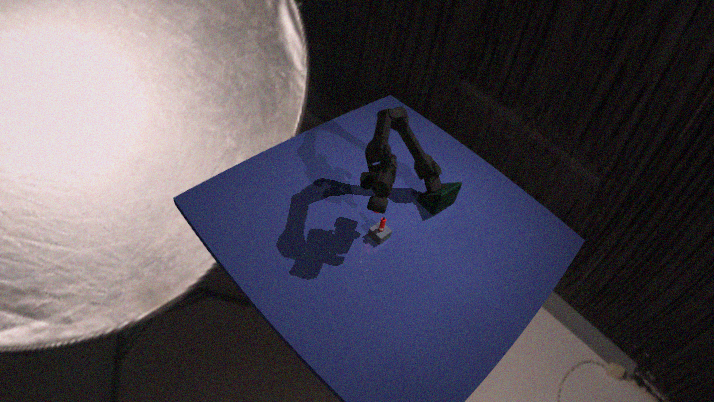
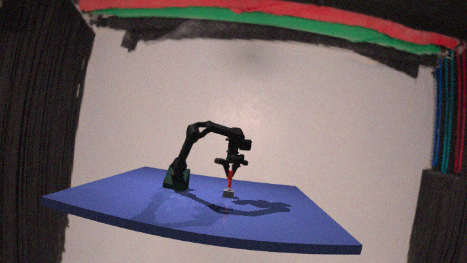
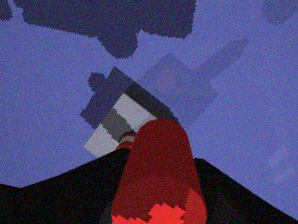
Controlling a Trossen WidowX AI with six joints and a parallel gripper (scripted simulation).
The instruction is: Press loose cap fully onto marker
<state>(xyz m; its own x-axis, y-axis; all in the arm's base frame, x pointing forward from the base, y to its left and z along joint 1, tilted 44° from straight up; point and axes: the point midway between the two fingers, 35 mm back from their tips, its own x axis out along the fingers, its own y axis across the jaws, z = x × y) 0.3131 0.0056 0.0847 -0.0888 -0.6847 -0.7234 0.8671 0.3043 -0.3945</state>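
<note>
Right now the holder block is 100 mm below my gripper tip and 40 mm to the left of it. Also, from my gripper tip: red cap 10 mm above.
</note>
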